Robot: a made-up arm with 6 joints.
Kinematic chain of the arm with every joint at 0, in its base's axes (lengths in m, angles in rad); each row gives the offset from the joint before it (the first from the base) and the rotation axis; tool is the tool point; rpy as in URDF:
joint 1: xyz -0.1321 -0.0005 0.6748 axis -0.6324 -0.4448 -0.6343
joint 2: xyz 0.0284 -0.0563 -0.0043 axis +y
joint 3: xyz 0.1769 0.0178 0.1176 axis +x
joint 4: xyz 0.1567 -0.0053 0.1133 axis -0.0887 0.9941 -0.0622
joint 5: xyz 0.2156 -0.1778 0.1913 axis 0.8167 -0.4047 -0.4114
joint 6: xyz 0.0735 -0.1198 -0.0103 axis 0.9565 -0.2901 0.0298
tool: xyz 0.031 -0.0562 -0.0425 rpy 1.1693 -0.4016 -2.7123
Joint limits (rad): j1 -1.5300..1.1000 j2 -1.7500..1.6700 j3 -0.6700..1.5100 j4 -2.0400..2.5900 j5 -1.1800..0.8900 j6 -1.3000..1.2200
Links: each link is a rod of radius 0.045 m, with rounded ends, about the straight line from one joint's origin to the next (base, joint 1, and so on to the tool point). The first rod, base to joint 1, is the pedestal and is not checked.
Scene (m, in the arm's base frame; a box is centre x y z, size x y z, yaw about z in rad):
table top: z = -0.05
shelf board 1: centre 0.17 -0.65 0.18 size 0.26 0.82 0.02 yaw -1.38
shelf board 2: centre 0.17 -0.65 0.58 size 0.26 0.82 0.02 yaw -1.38
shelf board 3: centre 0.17 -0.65 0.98 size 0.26 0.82 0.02 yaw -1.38
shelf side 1: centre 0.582 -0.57 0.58 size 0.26 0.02 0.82 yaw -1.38
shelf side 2: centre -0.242 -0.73 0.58 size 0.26 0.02 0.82 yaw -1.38
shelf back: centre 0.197 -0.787 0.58 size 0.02 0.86 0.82 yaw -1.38
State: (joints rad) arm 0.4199 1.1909 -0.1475 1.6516 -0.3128 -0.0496
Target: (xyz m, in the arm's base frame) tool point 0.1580 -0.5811 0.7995
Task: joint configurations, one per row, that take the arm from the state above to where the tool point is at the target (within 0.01 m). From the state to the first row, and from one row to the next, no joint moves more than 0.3 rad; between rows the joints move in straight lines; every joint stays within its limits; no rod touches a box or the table.
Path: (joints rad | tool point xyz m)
1: 0.2960 1.0536 0.0083 1.8626 -0.2241 0.0742 | -0.0121 -0.5345 0.3883
2: 0.1721 0.9162 0.1642 2.0735 -0.1354 0.1981 | -0.0265 -0.4582 0.3871
3: 0.0482 0.7789 0.3200 2.2845 -0.0467 0.3219 | -0.0379 -0.3861 0.3909
4: 0.0360 0.7037 0.1310 2.3609 0.1875 0.3848 | 0.0204 -0.4242 0.4908
5: 0.0238 0.6285 -0.0580 2.4372 0.4216 0.4477 | 0.0694 -0.4343 0.5969
6: 0.0116 0.5533 -0.2469 2.5136 0.6558 0.5106 | 0.1035 -0.4191 0.7020
7: -0.0006 0.4781 -0.4359 2.5900 0.8900 0.5735 | 0.1198 -0.3836 0.7995
8: 0.1117 0.5393 -0.4778 2.4274 0.6435 0.4421 | 0.1280 -0.4254 0.7977
9: 0.2240 0.6005 -0.5198 2.2648 0.3970 0.3106 | 0.1374 -0.4738 0.7976
10: 0.3363 0.6617 -0.5617 2.1022 0.1505 0.1792 | 0.1475 -0.5266 0.7985
11: 0.4487 0.7229 -0.6036 1.9397 -0.0960 0.0478 | 0.1580 -0.5811 0.7995

